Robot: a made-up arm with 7 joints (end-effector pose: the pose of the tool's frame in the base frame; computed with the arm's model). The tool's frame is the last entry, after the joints.
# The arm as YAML. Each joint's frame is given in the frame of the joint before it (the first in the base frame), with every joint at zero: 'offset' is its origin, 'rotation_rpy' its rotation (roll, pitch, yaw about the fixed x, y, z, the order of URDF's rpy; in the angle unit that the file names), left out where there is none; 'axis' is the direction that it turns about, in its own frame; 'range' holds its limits. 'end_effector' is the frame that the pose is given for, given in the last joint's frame.
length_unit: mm
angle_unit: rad
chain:
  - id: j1
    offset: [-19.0, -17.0, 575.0]
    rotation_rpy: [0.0, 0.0, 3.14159]
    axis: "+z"
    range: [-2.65, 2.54]
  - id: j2
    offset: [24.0, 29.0, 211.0]
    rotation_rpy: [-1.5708, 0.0, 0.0]
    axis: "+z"
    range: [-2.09, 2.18]
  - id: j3
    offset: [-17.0, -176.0, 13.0]
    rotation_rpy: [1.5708, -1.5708, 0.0]
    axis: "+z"
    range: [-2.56, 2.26]
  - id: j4
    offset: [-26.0, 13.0, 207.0]
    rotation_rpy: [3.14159, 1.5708, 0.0]
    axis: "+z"
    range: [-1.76, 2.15]
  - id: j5
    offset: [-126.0, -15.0, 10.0]
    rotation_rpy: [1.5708, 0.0, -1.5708]
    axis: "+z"
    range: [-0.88, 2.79]
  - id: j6
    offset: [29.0, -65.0, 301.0]
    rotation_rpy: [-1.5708, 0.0, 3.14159]
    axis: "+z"
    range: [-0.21, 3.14]
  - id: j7
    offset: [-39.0, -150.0, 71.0]
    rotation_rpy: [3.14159, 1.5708, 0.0]
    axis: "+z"
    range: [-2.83, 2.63]
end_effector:
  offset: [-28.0, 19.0, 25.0]
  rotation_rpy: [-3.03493, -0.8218, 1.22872]
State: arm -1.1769 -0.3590 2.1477 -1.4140 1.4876 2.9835 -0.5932
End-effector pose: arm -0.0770 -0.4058 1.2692 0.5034 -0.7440 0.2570 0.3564
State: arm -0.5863 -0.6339 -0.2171 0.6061 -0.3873 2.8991 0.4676
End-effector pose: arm 0.2702 -0.3925 1.2929 0.4357 -0.3980 -0.7973 0.1268
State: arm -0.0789 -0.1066 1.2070 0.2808 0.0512 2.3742 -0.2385
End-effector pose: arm 0.1654 -0.1219 1.5140 0.2510 0.3504 -0.9011 -0.0476
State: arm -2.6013 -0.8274 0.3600 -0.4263 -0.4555 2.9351 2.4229
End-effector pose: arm -0.3963 -0.0517 1.3354 0.6421 -0.3883 -0.6310 0.1970
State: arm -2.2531 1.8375 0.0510 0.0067 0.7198 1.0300 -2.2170
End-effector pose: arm 0.4809 0.8075 0.5988 0.6990 0.6933 -0.1751 0.0117
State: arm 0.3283 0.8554 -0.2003 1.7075 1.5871 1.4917 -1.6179
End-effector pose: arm 0.2051 -0.1973 1.2689 0.7385 -0.0245 -0.6663 0.1006
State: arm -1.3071 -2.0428 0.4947 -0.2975 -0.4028 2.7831 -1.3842
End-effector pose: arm -0.0259 -0.6211 0.6182 0.2967 -0.8722 0.1053 -0.3743
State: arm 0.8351 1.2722 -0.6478 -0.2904 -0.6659 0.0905 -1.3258
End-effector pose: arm -0.6712 -0.7816 0.8996 0.7843 -0.2519 -0.4266 -0.3734
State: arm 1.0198 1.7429 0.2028 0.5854 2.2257 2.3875 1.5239
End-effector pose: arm -0.4441 -0.5442 1.0692 0.5455 -0.4671 -0.5632 -0.4087
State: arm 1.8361 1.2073 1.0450 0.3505 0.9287 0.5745 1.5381
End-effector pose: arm -0.0507 -0.8008 1.3073 0.2563 -0.2216 -0.3028 -0.8908
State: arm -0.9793 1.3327 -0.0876 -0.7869 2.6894 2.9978 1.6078
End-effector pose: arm -0.3226 0.6498 0.8638 0.0791 0.6756 0.2516 0.6885
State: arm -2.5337 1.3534 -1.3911 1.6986 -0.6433 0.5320 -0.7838
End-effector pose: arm -0.0926 0.7601 0.9258 0.0505 -0.0558 0.0418 -0.9963
